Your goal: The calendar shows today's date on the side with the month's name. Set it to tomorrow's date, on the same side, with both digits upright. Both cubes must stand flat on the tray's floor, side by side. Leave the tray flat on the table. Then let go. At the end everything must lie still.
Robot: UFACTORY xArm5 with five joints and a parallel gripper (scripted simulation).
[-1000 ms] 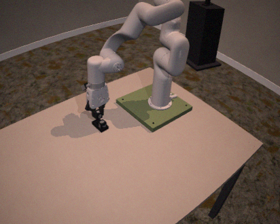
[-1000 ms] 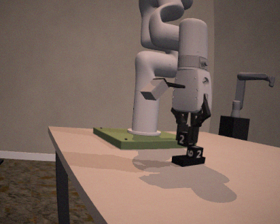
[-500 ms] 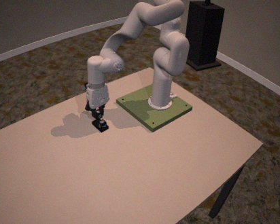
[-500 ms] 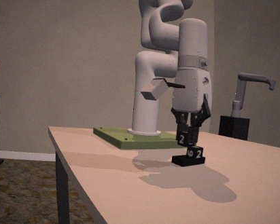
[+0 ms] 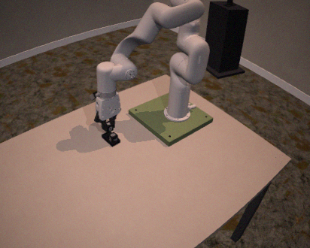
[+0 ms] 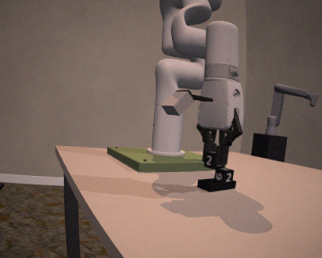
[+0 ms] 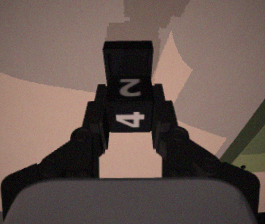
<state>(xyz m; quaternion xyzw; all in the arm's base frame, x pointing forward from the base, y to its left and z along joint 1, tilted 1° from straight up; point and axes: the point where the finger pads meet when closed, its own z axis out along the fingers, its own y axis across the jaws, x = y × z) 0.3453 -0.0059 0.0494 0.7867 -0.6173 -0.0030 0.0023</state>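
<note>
My gripper is now 2 cm to the right of the black calendar tray and 7 cm above it.
</note>
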